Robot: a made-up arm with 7 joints.
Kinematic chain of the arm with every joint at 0, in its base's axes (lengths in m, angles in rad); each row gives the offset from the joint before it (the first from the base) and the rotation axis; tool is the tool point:
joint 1: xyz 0 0 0 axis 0 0.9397 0.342
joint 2: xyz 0 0 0 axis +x
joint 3: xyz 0 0 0 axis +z
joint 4: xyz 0.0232 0 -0.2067 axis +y
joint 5: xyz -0.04 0 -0.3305 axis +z
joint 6: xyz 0 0 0 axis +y
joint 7: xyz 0 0 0 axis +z
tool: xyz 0 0 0
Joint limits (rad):
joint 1: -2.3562..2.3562
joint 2: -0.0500..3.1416
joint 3: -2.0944..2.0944
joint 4: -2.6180..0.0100
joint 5: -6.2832..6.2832
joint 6: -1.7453..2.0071
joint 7: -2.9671..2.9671
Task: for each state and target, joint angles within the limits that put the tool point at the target. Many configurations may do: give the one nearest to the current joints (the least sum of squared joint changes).
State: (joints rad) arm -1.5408 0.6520 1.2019 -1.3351 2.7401 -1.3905 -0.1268
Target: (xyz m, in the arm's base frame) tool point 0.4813 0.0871 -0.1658
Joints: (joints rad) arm -0.9834 -0.0500 1.0968 -0.8532 2.7401 -1.3905 -0.1268
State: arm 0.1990 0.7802 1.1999 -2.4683 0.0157 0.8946 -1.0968
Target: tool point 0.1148 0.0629 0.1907
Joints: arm 0.1525 1.0166 1.1590 -2.6160 0.0157 0.8946 -1.0968
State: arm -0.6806 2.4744 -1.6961 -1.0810 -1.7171 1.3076 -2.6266
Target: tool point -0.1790 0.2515 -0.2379
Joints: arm 0.0074 1.8896 -2.0944 -1.8189 -1.7171 1.3076 -2.6266
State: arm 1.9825 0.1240 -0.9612 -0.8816 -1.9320 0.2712 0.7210
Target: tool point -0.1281 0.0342 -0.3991
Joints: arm 1.3061 0.3523 -0.3000 -1.6379 -1.9320 0.2712 0.7210
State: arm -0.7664 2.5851 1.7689 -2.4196 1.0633 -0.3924 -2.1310
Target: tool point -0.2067 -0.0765 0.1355
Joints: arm -0.7515 1.9008 1.7517 -2.4837 1.0633 -0.3924 -2.1310
